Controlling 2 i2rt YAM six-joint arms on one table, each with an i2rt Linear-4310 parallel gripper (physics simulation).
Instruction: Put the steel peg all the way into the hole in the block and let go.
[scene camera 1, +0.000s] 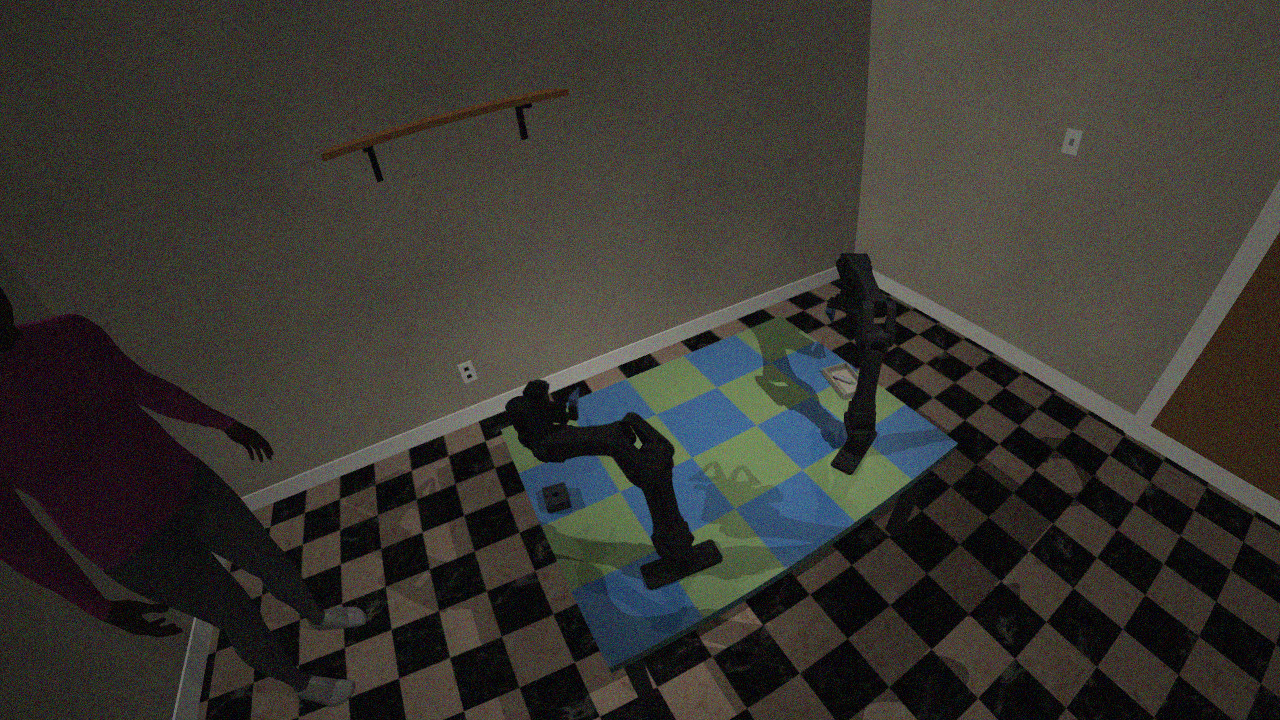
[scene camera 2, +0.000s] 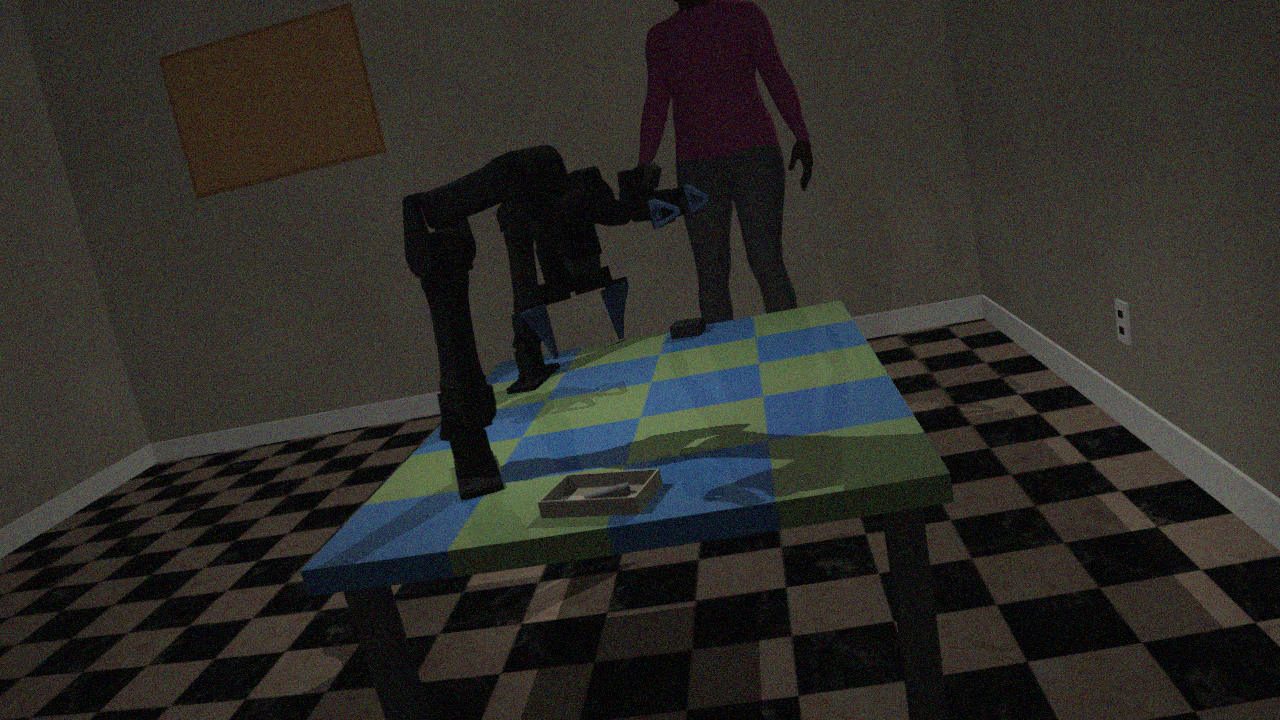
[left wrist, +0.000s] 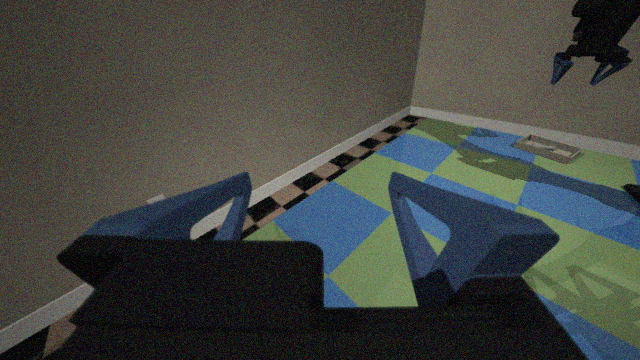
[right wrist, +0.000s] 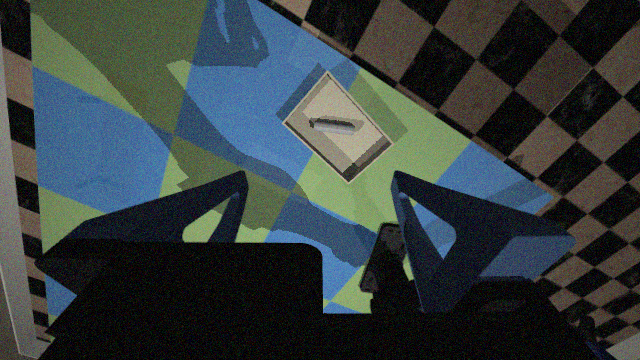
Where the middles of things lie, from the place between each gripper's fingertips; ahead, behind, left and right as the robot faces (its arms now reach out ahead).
Scene:
My left hand is 21 cm past the shallow tray (scene camera 2: 566, 499), 90 cm to the left of it and 31 cm above it.
Now: right hand 30 mm past the shallow tray and 210 mm above it.

